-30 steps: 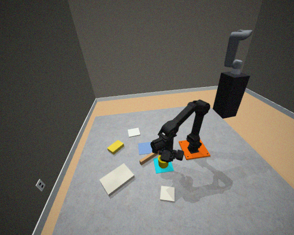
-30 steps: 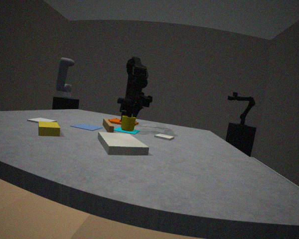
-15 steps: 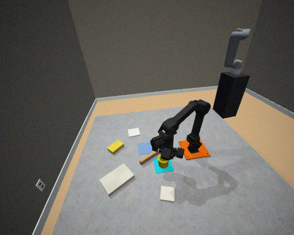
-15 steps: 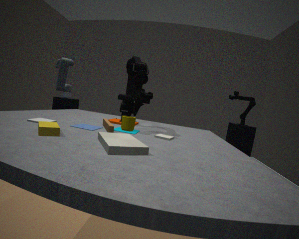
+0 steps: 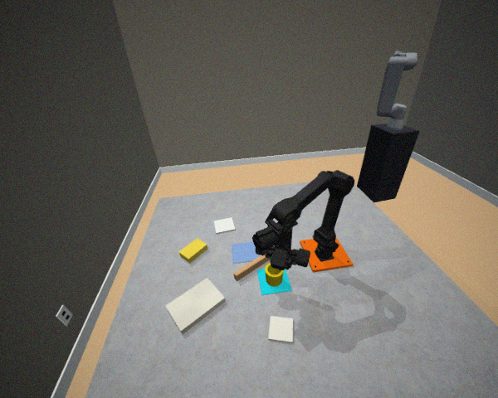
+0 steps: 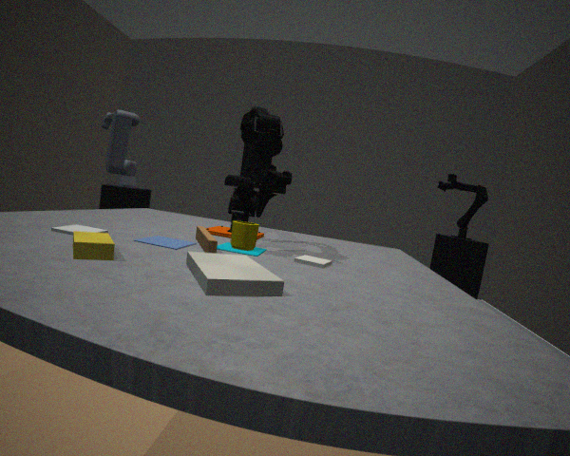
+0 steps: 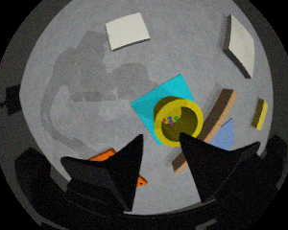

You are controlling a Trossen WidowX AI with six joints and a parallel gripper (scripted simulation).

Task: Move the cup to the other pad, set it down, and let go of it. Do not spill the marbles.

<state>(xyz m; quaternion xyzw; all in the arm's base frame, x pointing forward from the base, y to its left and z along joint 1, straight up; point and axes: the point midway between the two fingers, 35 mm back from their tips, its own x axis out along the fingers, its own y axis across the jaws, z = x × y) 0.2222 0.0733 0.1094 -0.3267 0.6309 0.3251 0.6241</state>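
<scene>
Right now my gripper tip is 5 cm above the cup, 2 cm short of it and 1 cm to the left of it. The rest, counted from my gripper tip: wooden bar (10 cm to the right, 8 cm below, 7 cm ahead); blue pad (19 cm to the right, 11 cm ahead, 10 cm below); cyan pad (10 cm below, 3 cm ahead, 2 cm to the right).
</scene>
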